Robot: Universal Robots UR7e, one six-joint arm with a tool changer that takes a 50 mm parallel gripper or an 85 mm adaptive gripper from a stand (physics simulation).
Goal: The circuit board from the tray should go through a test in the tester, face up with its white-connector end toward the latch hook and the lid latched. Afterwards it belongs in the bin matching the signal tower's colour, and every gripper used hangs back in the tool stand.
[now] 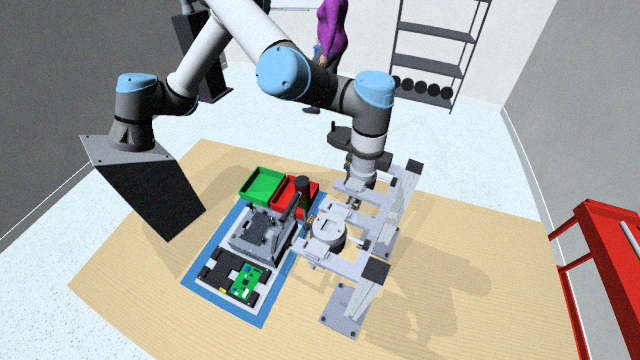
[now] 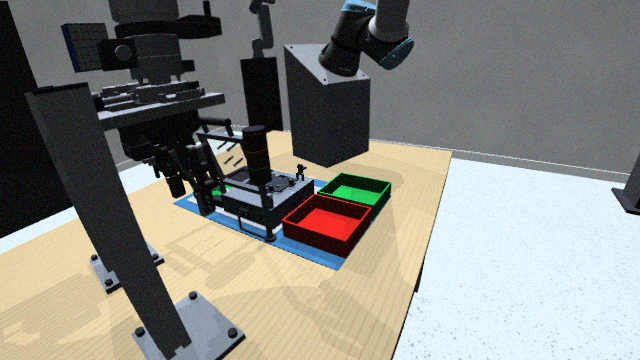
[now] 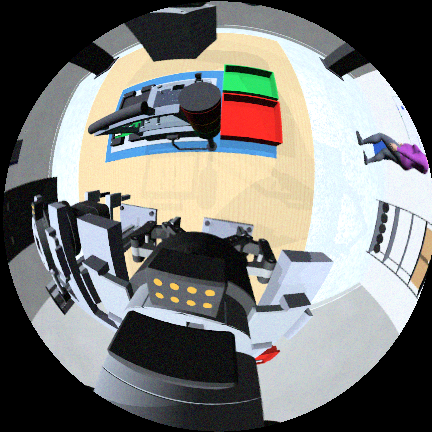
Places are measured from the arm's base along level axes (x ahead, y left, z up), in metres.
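Pixels of known places: arm's base, link origin: (image 1: 132,143) (image 2: 337,65).
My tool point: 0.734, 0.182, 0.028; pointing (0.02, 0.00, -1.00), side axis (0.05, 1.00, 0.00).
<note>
Ahead of a thing's pixels: the offset from my tool point to its top centre, as dx, dy, dz. "*": to the spot under its first point.
The green circuit board {-0.242, -0.298, -0.342} (image 1: 246,281) lies face up in the dark tray {* -0.347, -0.322, -0.352} (image 1: 217,272), its white connectors toward the tray's front edge. The tester (image 1: 244,241) (image 2: 250,192) stands beside the tray with its lid (image 1: 286,227) raised. The latch hook {-0.360, -0.077, -0.263} (image 2: 300,171) stands at the tester's far side from the tray. The signal tower {* -0.153, -0.040, -0.113} (image 1: 302,186) (image 2: 255,150) (image 3: 200,102) looks dark; no lit colour can be told. My adaptive gripper (image 1: 354,202) (image 3: 207,234) is at the far slot of the tool stand (image 1: 374,272) (image 2: 102,200) (image 3: 100,245). Its fingers are spread and empty; its tips are partly hidden.
A green bin (image 1: 262,186) (image 2: 356,193) (image 3: 249,84) and a red bin (image 1: 284,194) (image 2: 327,225) (image 3: 250,121) stand beyond the tester. Another tool's round coupling {* -0.013, -0.178, -0.022} (image 1: 329,227) sits in a nearer stand slot. A person (image 1: 332,30) (image 3: 407,150) stands behind the table.
</note>
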